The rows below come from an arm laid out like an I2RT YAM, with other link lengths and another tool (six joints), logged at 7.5 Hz.
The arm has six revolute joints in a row. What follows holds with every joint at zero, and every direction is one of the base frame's.
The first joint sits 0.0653 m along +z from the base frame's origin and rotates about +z.
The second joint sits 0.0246 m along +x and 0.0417 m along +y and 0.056 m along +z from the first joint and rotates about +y.
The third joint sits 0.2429 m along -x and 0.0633 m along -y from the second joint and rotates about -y.
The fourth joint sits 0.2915 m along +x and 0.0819 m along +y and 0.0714 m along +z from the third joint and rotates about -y.
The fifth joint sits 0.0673 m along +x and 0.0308 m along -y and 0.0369 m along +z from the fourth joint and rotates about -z.
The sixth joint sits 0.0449 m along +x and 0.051 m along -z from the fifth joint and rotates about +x.
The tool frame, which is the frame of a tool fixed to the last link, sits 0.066 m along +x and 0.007 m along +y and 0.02 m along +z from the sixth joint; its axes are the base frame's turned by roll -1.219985, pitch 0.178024 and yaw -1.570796 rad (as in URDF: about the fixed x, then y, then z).
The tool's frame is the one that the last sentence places.
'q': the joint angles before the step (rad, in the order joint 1, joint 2, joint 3, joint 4, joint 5, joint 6). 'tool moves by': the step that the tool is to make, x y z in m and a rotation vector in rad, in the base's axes. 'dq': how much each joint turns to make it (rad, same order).
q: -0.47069, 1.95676, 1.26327, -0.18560, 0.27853, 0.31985
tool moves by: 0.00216, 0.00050, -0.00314, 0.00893, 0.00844, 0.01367
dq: -0.00003, 0.01304, 0.01106, -0.00736, -0.01188, -0.00828
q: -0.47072, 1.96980, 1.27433, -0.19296, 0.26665, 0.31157
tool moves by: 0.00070, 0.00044, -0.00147, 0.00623, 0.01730, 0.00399
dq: 0.00128, 0.00905, 0.01418, -0.02241, 0.00009, -0.00367
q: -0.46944, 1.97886, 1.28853, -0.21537, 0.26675, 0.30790
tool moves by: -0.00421, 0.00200, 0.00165, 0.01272, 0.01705, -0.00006
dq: -0.00090, -0.01416, -0.00395, -0.03159, -0.00339, 0.00159
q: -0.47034, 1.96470, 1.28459, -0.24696, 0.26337, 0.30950
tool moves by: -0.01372, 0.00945, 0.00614, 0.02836, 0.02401, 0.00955
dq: 0.00091, -0.06274, -0.04496, -0.05240, -0.01675, 0.00150
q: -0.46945, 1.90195, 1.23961, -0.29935, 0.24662, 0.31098
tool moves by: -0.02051, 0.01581, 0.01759, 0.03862, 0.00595, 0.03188
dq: -0.00037, -0.12194, -0.07570, -0.06704, -0.04440, -0.00898
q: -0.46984, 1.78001, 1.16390, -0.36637, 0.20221, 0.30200
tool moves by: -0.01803, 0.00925, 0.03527, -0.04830, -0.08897, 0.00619
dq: -0.00061, -0.17068, -0.10401, 0.03597, -0.00185, -0.00724
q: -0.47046, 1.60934, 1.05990, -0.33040, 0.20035, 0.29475
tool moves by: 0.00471, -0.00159, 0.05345, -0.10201, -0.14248, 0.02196
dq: 0.00101, -0.10185, 0.00367, 0.07458, 0.00402, -0.03414
